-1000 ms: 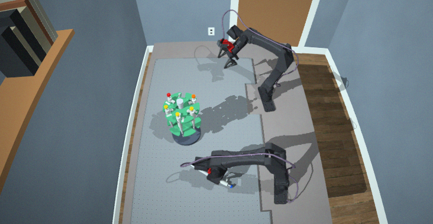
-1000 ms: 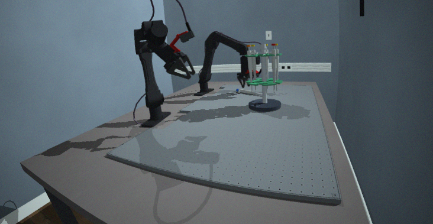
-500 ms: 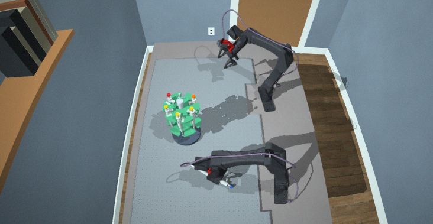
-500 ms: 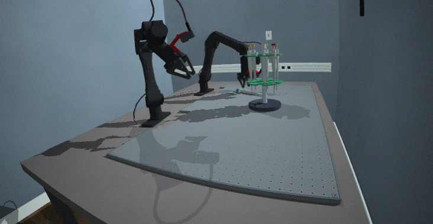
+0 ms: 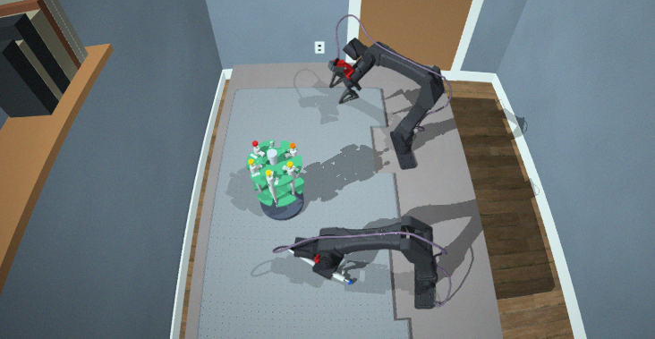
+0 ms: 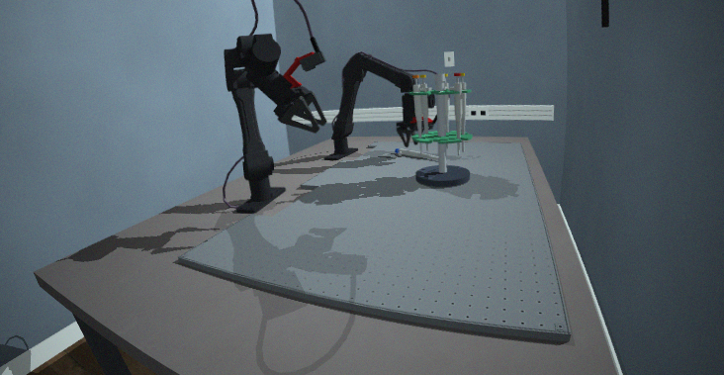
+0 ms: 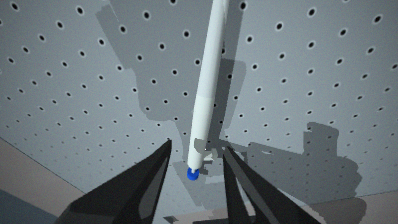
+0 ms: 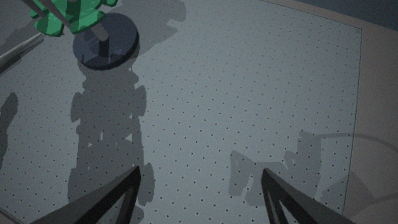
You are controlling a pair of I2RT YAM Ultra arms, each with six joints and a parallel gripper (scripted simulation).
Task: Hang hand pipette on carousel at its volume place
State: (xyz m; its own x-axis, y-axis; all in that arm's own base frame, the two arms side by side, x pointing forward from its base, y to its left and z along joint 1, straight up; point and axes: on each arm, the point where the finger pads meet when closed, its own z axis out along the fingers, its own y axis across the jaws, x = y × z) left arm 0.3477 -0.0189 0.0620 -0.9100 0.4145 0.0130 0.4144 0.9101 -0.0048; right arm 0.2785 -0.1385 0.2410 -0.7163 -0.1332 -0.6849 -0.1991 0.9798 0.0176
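Now: the white hand pipette 4 cm below my left hand, 3 cm to the right of it and 2 cm ahead of it.
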